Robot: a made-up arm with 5 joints.
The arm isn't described. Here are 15 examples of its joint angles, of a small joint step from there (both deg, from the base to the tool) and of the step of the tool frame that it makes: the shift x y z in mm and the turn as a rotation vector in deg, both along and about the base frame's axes.
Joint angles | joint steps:
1: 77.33 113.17 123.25 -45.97 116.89 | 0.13 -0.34 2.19 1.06 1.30
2: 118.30 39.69 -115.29 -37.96 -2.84 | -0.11 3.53 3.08 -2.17 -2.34
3: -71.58 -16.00 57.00 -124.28 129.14 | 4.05 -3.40 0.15 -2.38 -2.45
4: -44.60 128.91 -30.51 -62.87 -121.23 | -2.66 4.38 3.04 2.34 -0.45
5: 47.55 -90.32 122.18 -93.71 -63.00 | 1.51 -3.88 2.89 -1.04 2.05
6: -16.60 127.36 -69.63 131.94 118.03 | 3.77 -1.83 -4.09 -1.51 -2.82
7: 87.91 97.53 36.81 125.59 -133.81 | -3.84 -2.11 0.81 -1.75 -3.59
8: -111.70 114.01 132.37 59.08 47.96 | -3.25 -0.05 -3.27 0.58 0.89
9: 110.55 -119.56 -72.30 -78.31 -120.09 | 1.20 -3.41 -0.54 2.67 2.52
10: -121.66 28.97 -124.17 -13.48 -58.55 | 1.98 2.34 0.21 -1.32 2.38
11: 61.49 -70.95 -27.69 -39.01 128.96 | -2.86 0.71 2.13 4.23 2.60
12: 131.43 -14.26 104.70 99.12 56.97 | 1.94 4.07 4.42 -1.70 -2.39
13: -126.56 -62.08 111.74 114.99 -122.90 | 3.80 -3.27 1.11 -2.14 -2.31
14: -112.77 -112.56 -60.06 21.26 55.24 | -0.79 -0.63 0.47 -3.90 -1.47
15: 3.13 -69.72 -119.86 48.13 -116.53 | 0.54 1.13 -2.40 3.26 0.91
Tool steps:
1: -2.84 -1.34 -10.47 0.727 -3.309 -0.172
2: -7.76 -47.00 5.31 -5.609 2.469 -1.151
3: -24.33 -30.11 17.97 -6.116 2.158 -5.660
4: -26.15 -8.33 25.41 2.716 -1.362 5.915
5: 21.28 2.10 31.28 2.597 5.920 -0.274
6: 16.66 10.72 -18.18 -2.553 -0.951 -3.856
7: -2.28 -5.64 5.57 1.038 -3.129 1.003
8: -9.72 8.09 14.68 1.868 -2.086 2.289
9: -0.70 -21.12 25.73 5.467 -0.340 -3.871
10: -17.97 12.93 -10.12 1.489 3.581 -3.544
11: -12.09 -5.84 -5.27 -1.419 2.044 -2.765
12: 11.45 20.32 0.01 0.552 3.204 -6.220
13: 6.44 -9.22 -0.58 -3.646 -5.368 -3.678
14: 7.91 -15.98 5.36 2.177 2.502 1.852
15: 3.26 -8.87 -4.76 0.958 1.250 2.233
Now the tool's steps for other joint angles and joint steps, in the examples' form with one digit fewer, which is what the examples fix.
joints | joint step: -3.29 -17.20 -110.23 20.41 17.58 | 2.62 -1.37 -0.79 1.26 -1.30
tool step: 0.4 20.2 18.1 0.51 2.73 -0.71
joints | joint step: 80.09 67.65 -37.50 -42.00 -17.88 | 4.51 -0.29 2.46 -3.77 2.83
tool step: -29.2 -32.7 12.8 -3.04 -3.88 -7.96
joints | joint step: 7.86 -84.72 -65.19 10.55 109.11 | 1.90 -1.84 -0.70 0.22 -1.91
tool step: 21.3 5.1 14.7 2.86 1.47 -2.12
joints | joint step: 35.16 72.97 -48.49 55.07 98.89 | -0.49 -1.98 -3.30 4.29 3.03
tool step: -27.9 5.3 -5.9 2.86 6.42 1.76
